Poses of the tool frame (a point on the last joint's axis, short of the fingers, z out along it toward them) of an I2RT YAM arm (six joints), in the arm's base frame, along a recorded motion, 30 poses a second.
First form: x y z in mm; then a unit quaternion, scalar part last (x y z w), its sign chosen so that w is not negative.
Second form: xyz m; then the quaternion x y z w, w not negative. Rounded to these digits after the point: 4 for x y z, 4 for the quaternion.
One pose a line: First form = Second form
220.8 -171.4 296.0 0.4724 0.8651 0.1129 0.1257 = 0.2208 -0.1714 0.2960 0.4724 0.8651 0.1129 0.1257
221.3 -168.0 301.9 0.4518 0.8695 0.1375 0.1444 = 0.2213 -0.1680 0.3019 0.4518 0.8695 0.1375 0.1444
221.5 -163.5 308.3 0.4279 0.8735 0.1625 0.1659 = 0.2215 -0.1635 0.3083 0.4279 0.8735 0.1625 0.1659
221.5 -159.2 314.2 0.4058 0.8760 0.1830 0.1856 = 0.2215 -0.1592 0.3142 0.4058 0.8760 0.1830 0.1856
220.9 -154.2 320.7 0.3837 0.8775 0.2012 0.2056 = 0.2209 -0.1542 0.3207 0.3837 0.8775 0.2012 0.2056
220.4 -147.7 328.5 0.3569 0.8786 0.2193 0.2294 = 0.2204 -0.1477 0.3285 0.3569 0.8786 0.2193 0.2294
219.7 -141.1 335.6 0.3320 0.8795 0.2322 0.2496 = 0.2197 -0.1411 0.3356 0.3320 0.8795 0.2322 0.2496
